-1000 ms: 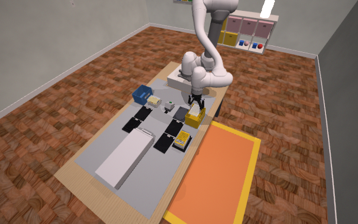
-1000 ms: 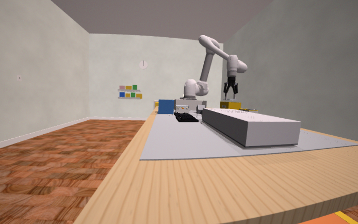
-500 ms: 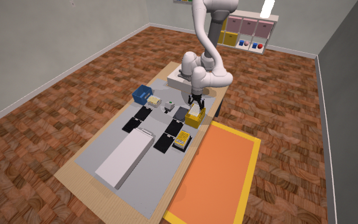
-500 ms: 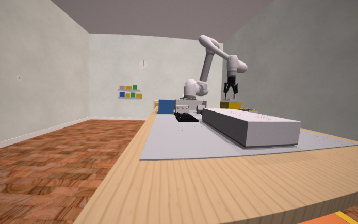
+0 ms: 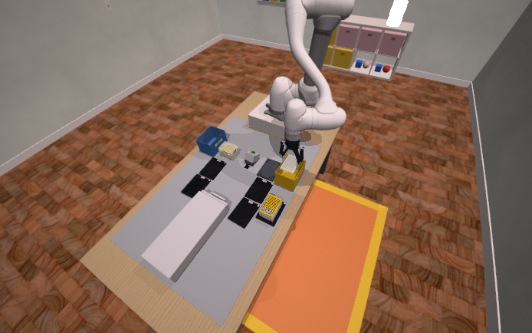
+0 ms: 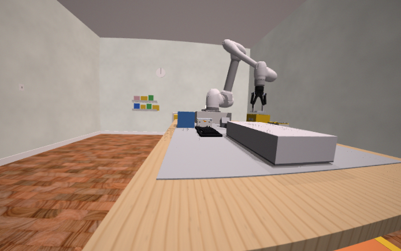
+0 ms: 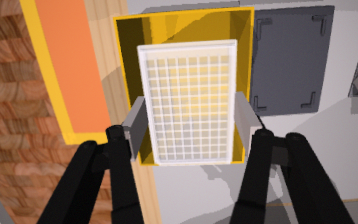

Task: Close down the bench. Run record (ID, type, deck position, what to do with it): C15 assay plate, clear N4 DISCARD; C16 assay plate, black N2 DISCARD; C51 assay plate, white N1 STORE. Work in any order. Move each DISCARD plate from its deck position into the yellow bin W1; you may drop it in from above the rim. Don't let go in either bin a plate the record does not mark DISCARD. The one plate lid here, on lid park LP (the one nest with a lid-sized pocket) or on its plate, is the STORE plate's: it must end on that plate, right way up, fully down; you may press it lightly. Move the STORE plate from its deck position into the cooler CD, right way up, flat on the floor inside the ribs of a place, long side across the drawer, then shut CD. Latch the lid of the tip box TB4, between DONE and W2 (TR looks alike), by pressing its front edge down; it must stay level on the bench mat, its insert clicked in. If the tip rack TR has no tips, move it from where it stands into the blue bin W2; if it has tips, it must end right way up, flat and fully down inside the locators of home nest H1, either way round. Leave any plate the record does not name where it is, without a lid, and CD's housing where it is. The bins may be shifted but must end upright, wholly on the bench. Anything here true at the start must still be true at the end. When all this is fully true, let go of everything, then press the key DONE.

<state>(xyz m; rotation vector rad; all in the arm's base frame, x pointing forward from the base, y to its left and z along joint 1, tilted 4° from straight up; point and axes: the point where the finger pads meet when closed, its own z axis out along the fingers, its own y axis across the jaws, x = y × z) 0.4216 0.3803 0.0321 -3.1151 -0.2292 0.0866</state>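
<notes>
My gripper is now 20 mm above the pale plate. Also, from my hand: grey lid park: 160 mm below, 140 mm to the right, 20 mm ahead; yellow bin W1: 130 mm below; black nest N3: 200 mm ahead, 160 mm below, 100 mm to the right.
</notes>
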